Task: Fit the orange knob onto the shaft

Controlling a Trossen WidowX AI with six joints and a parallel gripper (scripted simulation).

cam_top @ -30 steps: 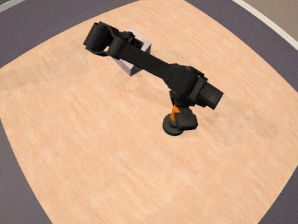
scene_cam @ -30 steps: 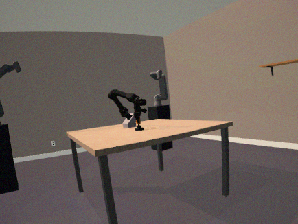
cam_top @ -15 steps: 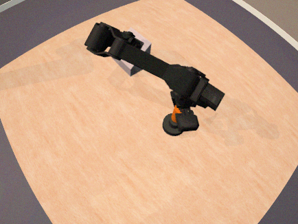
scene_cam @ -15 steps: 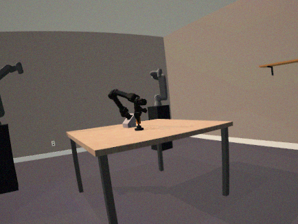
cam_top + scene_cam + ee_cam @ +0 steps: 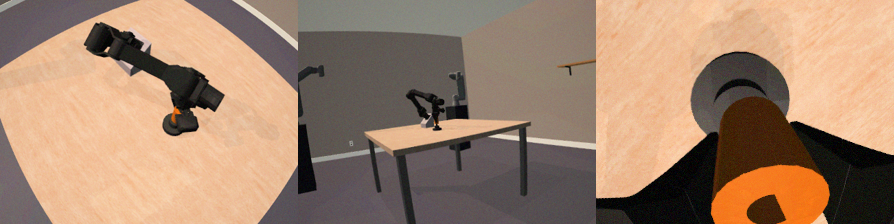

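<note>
Right now the round pedestal is 4 cm below my gripper tip and 1 cm behind it. The rest, counted from my gripper tip: orange knob: 2 cm above.
</note>
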